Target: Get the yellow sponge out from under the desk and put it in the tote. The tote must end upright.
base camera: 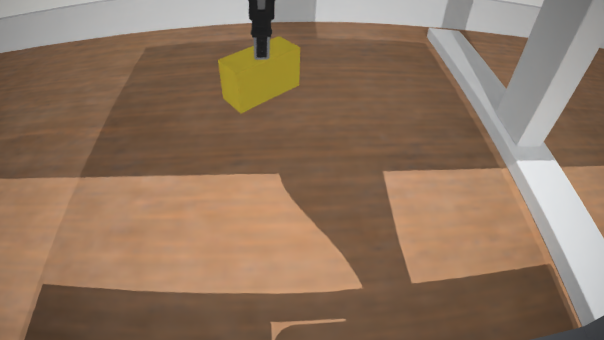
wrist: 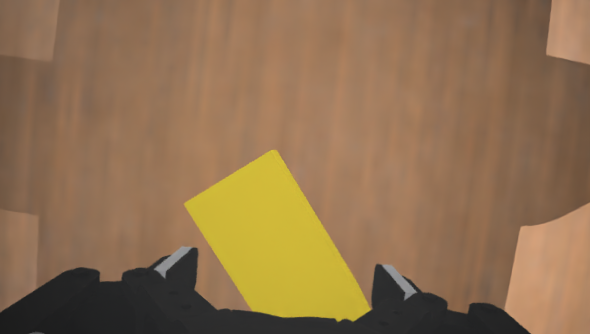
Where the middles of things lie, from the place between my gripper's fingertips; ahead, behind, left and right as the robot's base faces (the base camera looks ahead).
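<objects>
Yellow sponge (base camera: 246,82): my hand is 5 cm above it.
</objects>
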